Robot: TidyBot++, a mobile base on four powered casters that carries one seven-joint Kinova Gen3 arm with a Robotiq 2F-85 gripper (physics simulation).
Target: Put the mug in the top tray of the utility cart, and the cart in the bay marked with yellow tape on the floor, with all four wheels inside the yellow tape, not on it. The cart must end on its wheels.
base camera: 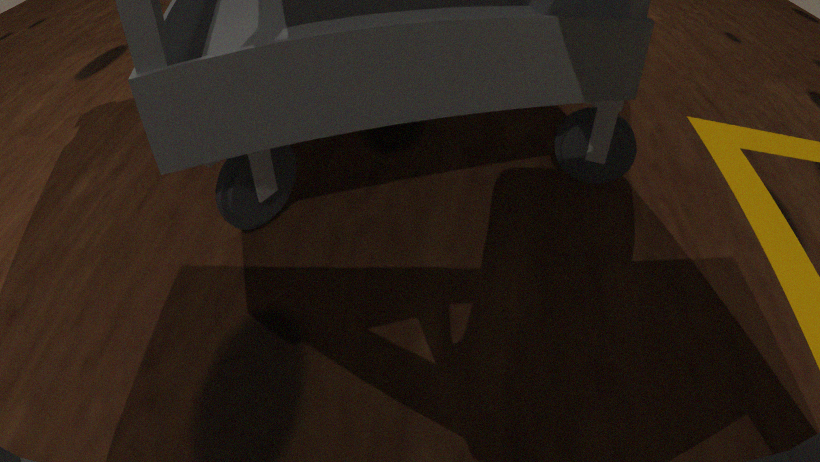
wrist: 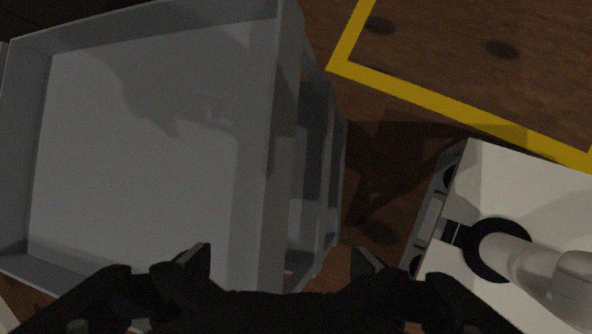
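The grey utility cart (base camera: 367, 74) stands upright on its wheels, left of the yellow tape (base camera: 763, 218) (wrist: 425, 95) and outside it. Two of its wheels (base camera: 229, 195) (base camera: 622, 146) show at the near side in the base camera view. In the wrist view, its top tray (wrist: 135, 175) fills the left half, with shadows across its floor and no mug visible in it. My gripper (wrist: 281, 261) is open and empty, above the tray's edge on the side toward my base. The mug does not show in either view.
My white base (wrist: 525, 185) with the arm's mount is at the right of the wrist view, close to the tape's lower edge. A strip of wooden floor (wrist: 380, 165) lies between cart and base. A pale object (wrist: 6, 315) shows in part at the lower left corner.
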